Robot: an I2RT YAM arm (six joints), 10 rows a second.
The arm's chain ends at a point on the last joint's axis. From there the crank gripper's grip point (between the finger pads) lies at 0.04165 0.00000 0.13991 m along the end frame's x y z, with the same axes.
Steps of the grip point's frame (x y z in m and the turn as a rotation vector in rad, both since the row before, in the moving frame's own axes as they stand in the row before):
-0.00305 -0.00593 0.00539 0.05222 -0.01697 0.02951
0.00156 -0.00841 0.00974 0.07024 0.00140 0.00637
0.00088 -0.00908 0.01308 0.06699 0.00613 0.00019
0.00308 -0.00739 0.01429 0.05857 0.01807 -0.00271
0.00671 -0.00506 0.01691 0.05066 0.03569 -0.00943
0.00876 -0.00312 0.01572 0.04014 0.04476 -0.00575
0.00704 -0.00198 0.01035 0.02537 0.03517 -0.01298
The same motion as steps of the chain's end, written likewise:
-0.00076 0.00020 0.00486 0.05222 -0.01697 0.02951
0.00133 0.00114 0.01013 0.07024 0.00140 0.00637
0.00002 0.00027 0.01365 0.06699 0.00613 0.00019
0.00057 0.00089 0.01531 0.05857 0.01807 -0.00271
0.00178 0.00240 0.01867 0.05066 0.03569 -0.00943
0.00256 0.00271 0.01784 0.04014 0.04476 -0.00575
0.00217 0.00212 0.01195 0.02537 0.03517 -0.01298

